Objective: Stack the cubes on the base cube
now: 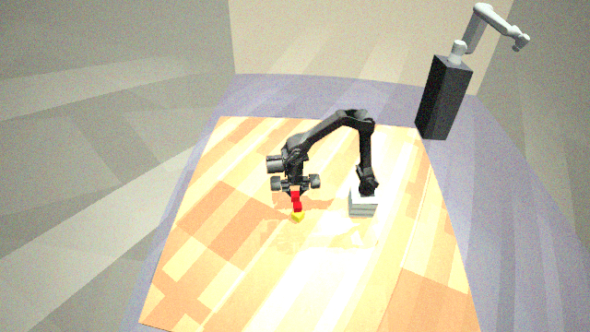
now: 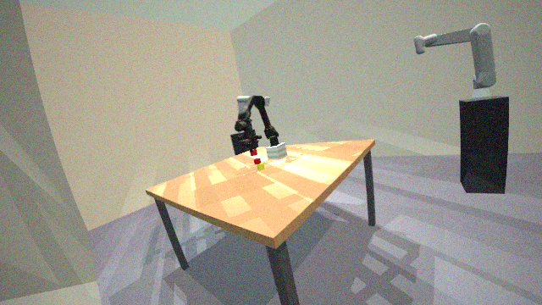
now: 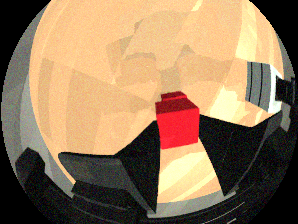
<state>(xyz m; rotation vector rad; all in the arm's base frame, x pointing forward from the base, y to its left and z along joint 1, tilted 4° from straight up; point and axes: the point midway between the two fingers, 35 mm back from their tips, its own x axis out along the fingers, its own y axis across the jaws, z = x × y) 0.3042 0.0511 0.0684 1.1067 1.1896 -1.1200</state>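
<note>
The yellow base cube is 100 mm below my gripper tip, 20 mm to the left of it and 10 mm behind it.
</note>
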